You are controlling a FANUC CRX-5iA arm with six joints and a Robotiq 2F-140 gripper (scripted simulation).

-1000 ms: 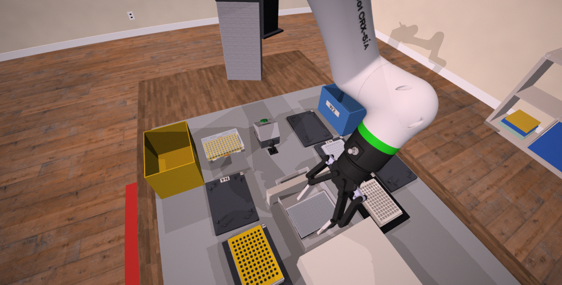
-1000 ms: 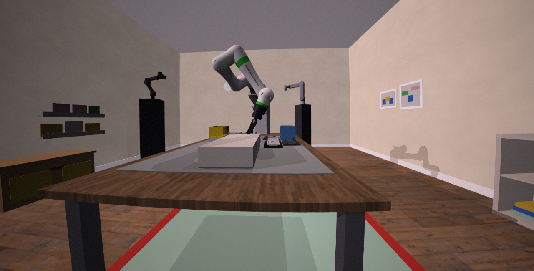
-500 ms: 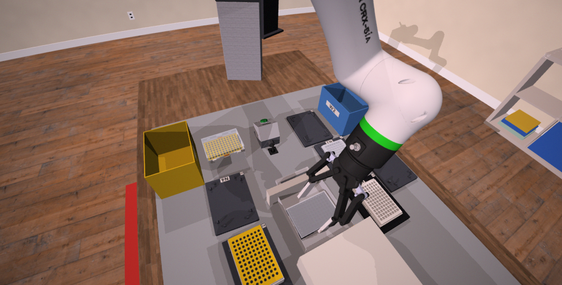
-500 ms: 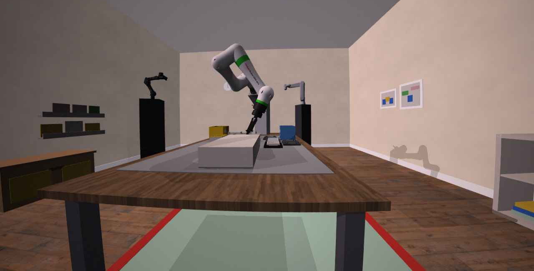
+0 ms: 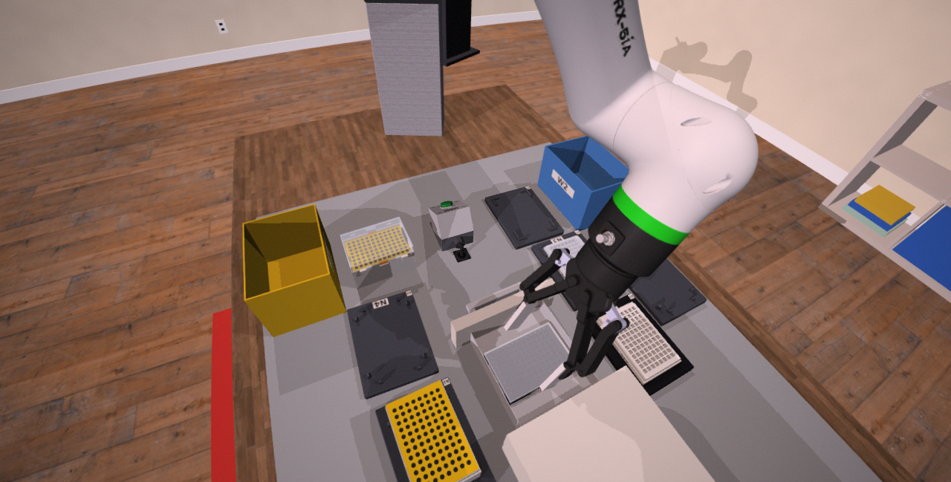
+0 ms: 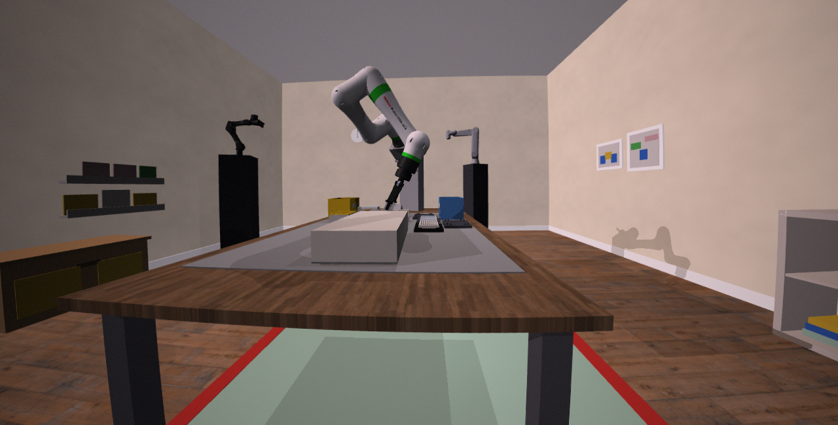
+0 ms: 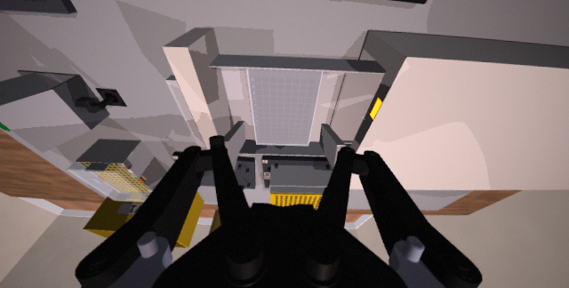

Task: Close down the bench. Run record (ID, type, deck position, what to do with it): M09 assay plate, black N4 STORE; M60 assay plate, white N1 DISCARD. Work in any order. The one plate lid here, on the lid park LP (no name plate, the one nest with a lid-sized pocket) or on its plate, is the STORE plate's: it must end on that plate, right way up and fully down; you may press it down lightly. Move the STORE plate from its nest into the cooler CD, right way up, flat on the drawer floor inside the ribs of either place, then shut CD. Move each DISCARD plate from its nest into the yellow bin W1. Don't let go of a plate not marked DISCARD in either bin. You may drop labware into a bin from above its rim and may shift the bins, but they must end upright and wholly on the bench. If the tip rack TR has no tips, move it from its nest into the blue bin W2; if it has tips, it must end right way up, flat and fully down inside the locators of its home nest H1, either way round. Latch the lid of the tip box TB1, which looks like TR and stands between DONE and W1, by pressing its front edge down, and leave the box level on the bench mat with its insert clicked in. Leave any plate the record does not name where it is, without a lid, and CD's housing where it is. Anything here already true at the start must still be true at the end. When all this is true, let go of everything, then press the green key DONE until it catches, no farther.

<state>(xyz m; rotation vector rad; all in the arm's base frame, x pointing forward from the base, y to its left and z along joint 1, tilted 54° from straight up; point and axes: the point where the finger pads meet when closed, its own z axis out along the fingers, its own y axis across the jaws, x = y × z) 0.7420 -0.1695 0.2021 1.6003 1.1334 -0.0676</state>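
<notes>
The lid lies 50 mm below my hand. Also, from my hand: yellow tip rack TR 40 mm behind, 190 mm to the right, 20 mm below; cooler drawer 40 mm ahead, 10 mm to the right, 50 mm below; cooler CD 150 mm ahead, 60 mm to the right, 40 mm below.
</notes>
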